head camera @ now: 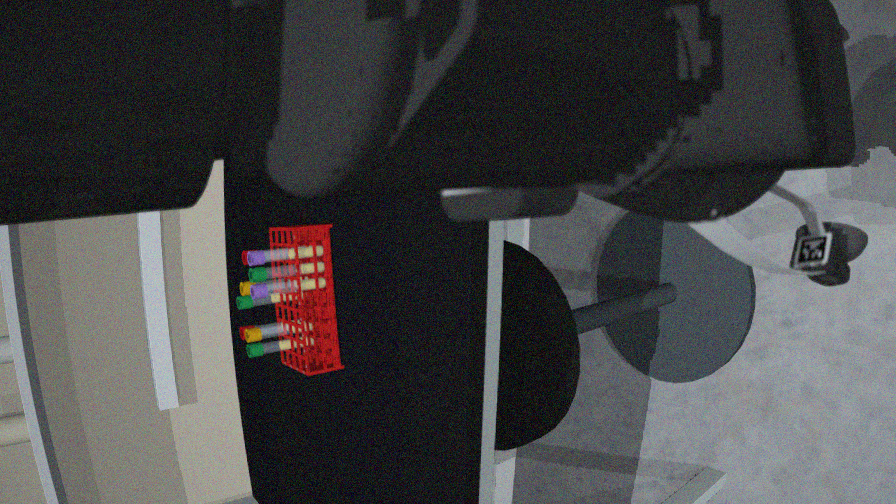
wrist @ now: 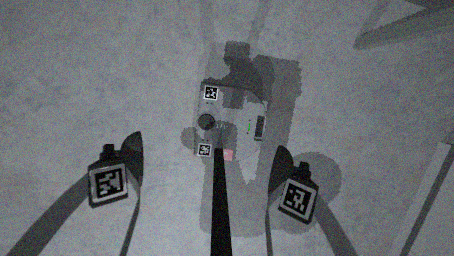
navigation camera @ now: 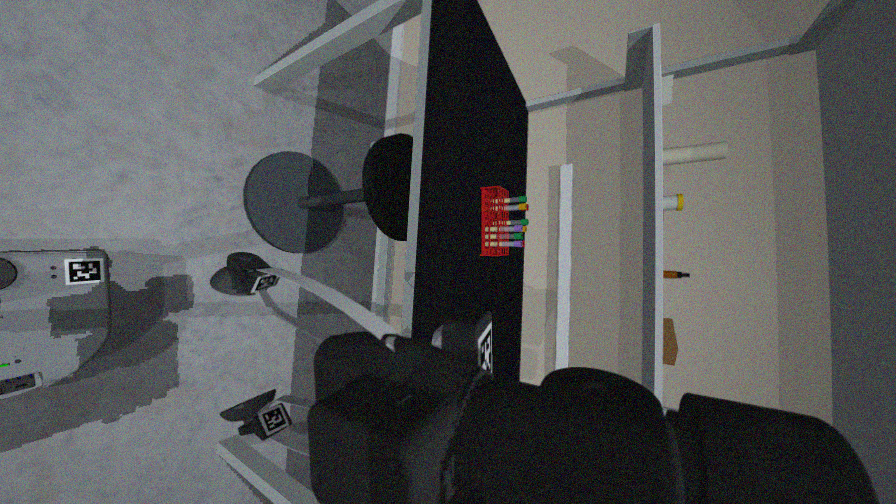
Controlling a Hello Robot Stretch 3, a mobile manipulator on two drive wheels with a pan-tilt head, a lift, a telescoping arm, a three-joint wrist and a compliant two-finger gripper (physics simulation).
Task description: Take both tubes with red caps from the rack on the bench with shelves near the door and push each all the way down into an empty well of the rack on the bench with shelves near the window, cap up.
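Frame: origin at the robot's base, x left, y back, z up, level; centimetres.
Where they show: gripper, fingertip midpoint: [wrist: 209, 156] [navigation camera: 235, 338]; robot's base at its link origin: [wrist: 208, 116].
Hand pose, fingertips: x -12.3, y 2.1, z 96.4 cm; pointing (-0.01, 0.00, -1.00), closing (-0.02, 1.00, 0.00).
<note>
Each offset is from my fingertips to the top centre of the thing. "*": to the spot under its first point. Level surfaces: height alone.
A red rack @(dy -13.9, dx -68.3, dz +0.7 cm) [head camera: 327, 325] [navigation camera: 494, 190] stands on the black bench top @(dz -5.0 cm) [head camera: 407, 388] [navigation camera: 463, 125] and holds several capped tubes, cap up. In the head view one red cap @(* dy -7.4, dx -66.8, dz +6.8 cm) [head camera: 245, 257] shows behind a purple-capped tube, and a second red cap @(* dy -18.0, dx -70.8, dz +6.9 cm) [head camera: 243, 333] shows behind a yellow-capped one. In the navigation view a sliver of a red cap [navigation camera: 526, 206] shows. My gripper [navigation camera: 247, 344] [wrist: 209, 156] is open and empty, over the floor in front of the bench, with its fingers well apart. In the head view one fingertip shows; the arm and wrist hide the other. The second rack does not show.
A stool with a black seat @(dy -26.4, dx -65.3, dz -30.4 cm) [head camera: 538, 351] [navigation camera: 389, 188] stands at the bench front, near my gripper. A wall shelf @(dz +38.8 cm) [navigation camera: 652, 219] above the bench holds a yellow-capped bottle @(* dy -19.6, dx -92.6, dz +44.4 cm) [navigation camera: 673, 201], an orange marker @(* dy +2.6, dx -98.9, dz +45.7 cm) [navigation camera: 673, 274] and a brown box @(* dy +20.0, dx -85.3, dz +43.2 cm) [navigation camera: 670, 341]. My base [navigation camera: 56, 325] [wrist: 230, 125] is on the floor.
</note>
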